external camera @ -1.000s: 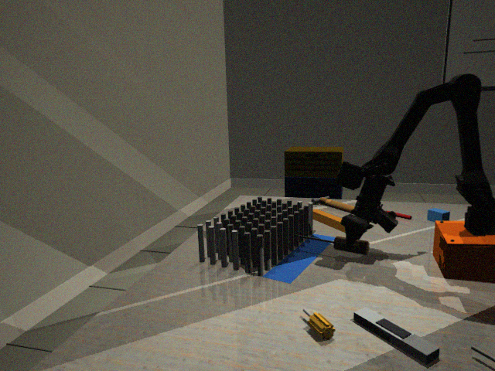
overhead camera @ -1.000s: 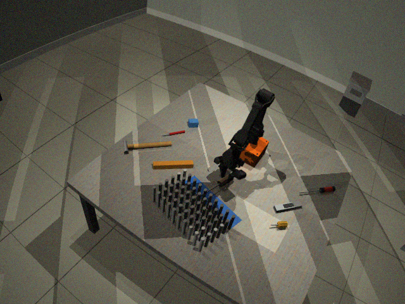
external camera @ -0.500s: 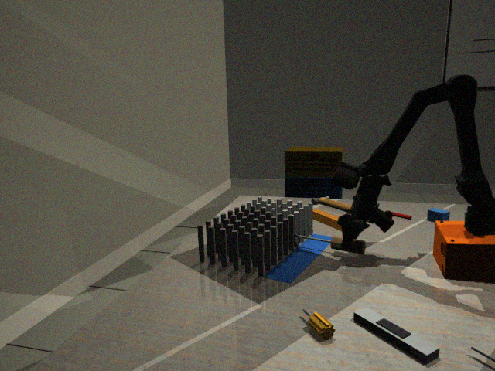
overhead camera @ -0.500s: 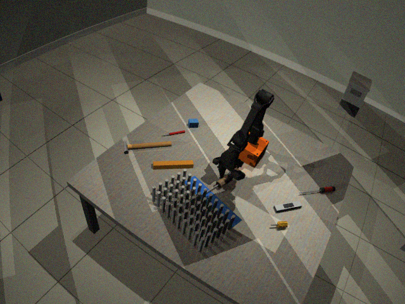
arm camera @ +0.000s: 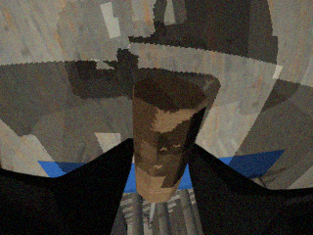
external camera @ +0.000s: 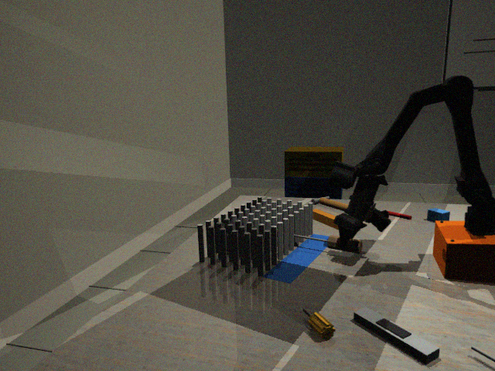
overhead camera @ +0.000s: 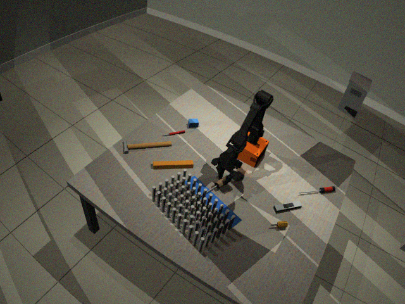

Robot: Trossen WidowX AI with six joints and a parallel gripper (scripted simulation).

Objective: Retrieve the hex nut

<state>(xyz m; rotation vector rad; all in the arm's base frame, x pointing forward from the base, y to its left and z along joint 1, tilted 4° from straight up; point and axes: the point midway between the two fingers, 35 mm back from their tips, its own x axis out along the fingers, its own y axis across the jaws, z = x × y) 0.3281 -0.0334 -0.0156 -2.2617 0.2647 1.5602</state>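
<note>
Right now my gripper tip is 120 mm short of the blue taped strip, 10 mm to the left of it and 40 mm above it. Also, from my gripper tip: hex nut (250 mm ahead, 100 mm to the right, 30 mm below); then orange bar (20 mm ahead, 290 mm to the right, 20 mm below); then wooden-handled tool (100 mm ahead, 40 mm to the right).
</note>
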